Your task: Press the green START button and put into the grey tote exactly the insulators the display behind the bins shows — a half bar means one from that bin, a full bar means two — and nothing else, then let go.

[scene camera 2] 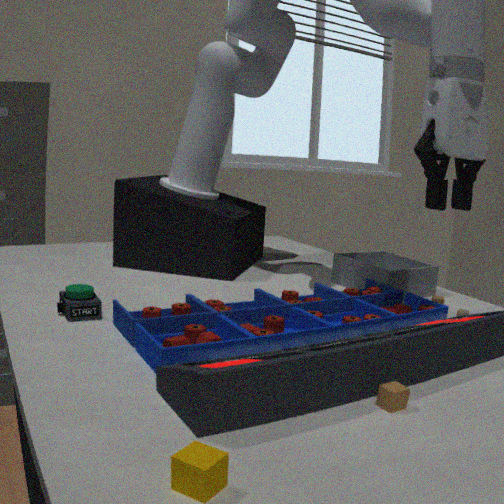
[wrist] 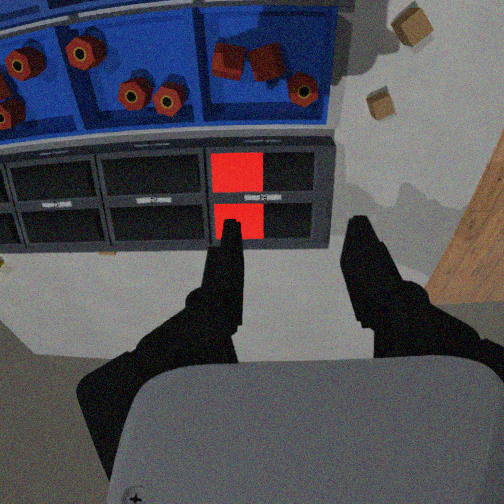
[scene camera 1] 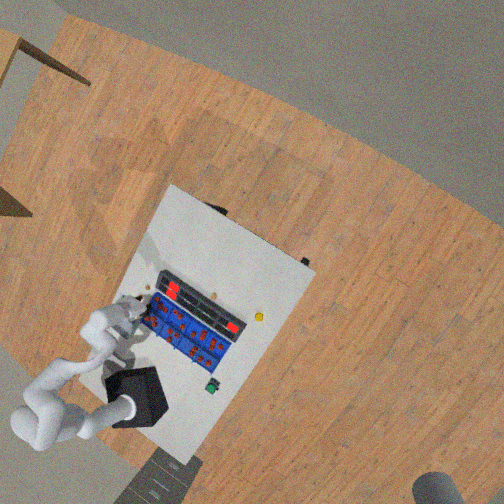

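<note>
My gripper (scene camera 2: pixel 448 192) is open and empty, high above the right end of the blue bin tray (scene camera 2: pixel 280 320), near the grey tote (scene camera 2: pixel 385 272). In the wrist view the fingers (wrist: pixel 295 230) frame the end of the black display (wrist: pixel 165 195), where two end cells each show a red half bar (wrist: pixel 236 172). In the overhead view the display (scene camera 1: pixel 200 305) has one more red bar at its other end (scene camera 1: pixel 232 327). Red insulators (wrist: pixel 150 97) lie in the bins. The green START button (scene camera 2: pixel 79 300) sits at the tray's left.
The black robot base block (scene camera 2: pixel 187 227) stands behind the bins. A yellow cube (scene camera 2: pixel 199 470) and a tan cube (scene camera 2: pixel 393 396) lie in front of the display. Two small tan cubes (wrist: pixel 380 102) lie past the tray's end, near the table edge.
</note>
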